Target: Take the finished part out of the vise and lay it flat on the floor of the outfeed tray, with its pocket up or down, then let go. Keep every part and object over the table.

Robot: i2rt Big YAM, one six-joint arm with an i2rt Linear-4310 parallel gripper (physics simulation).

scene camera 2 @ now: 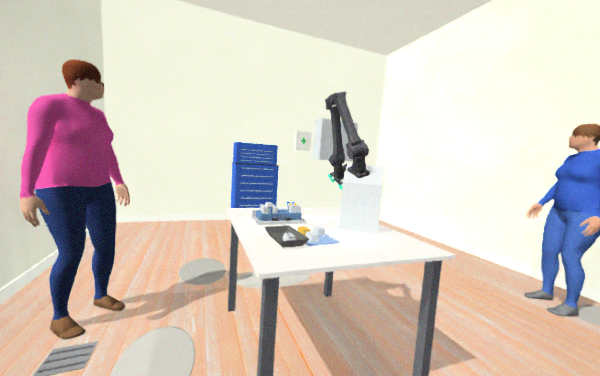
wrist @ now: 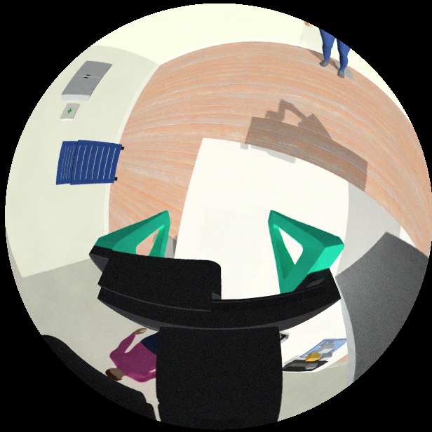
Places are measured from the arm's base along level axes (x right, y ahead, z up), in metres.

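Where they show: gripper, between the fingertips: (scene camera 2: pixel 337 185); arm's base, origin of its link: (scene camera 2: pixel 358 172).
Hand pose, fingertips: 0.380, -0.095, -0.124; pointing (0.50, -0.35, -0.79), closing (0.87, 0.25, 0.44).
Note:
Each offset is from my fingertips to the centre of the thing, as dx, dy, dz. "spot": to the spot under its first point. Level surfaces: height alone.
The blue vise {-0.181, +0.517, -0.161} (scene camera 2: pixel 281 215) stands on a grey base plate near the table's far left edge in the scene view. Pale blocks show at its top, but the finished part is too small to tell apart from the jaws. A black tray {spot: -0.510, +0.636, -0.199} (scene camera 2: pixel 276 235) (wrist: pixel 295 365) lies nearer the front, with a light grey piece {-0.617, +0.611, -0.181} (scene camera 2: pixel 288 236) in it. My gripper (scene camera 2: pixel 335 182) (wrist: pixel 218 215) is open, its green fingers wide apart with no object between them. It hangs high above the table, close to the arm's pedestal and well away from the vise. The vise is not clearly visible in the wrist view.
A yellow object {-0.515, +0.493, -0.185} (scene camera 2: pixel 303 230) (wrist: pixel 313 356) and pale blocks {-0.605, +0.491, -0.185} (scene camera 2: pixel 316 233) are beside the tray, by a blue mat {dz -0.203} (scene camera 2: pixel 327 240). The arm's white pedestal (scene camera 2: pixel 360 205) stands on the white table {dz -0.211} (scene camera 2: pixel 350 250) (wrist: pixel 225 190). A blue cabinet (scene camera 2: pixel 255 175) (wrist: pixel 95 162) and two people stand beyond the table.

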